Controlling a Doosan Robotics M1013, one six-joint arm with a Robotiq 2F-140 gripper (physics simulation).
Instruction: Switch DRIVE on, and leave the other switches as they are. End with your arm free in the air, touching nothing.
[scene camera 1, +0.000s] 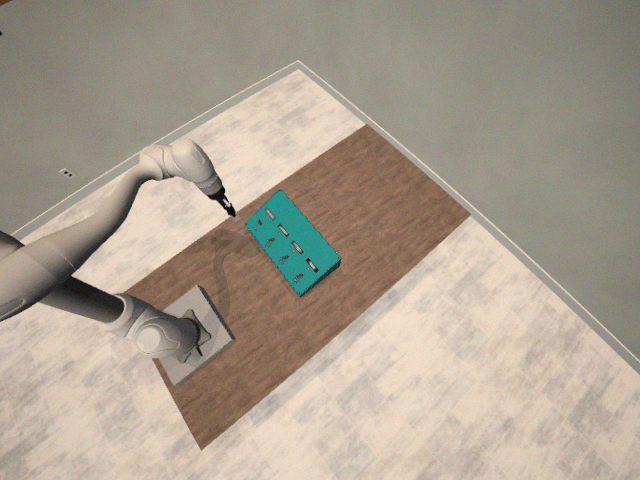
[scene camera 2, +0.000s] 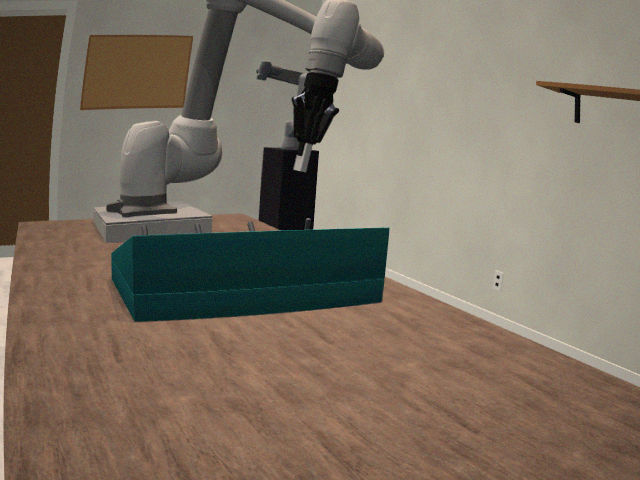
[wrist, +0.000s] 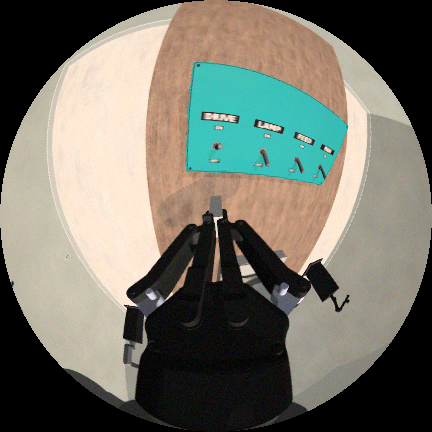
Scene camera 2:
my gripper: 299, 171
teal switch box: 204, 275
